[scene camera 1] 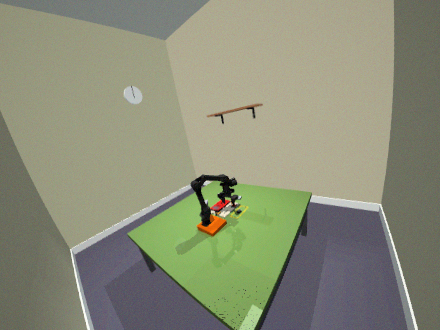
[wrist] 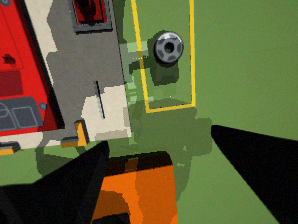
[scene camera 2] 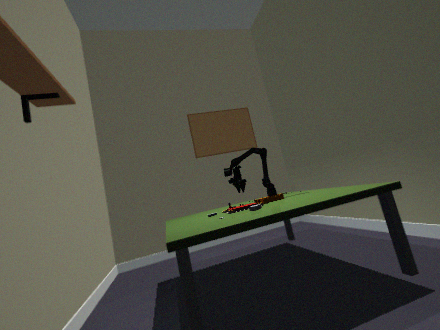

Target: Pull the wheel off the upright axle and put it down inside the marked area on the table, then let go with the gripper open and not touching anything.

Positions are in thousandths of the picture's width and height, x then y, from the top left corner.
Note:
My gripper (wrist: 539,614) is open, holding nothing. I also see a grey task board (wrist: 284,288).

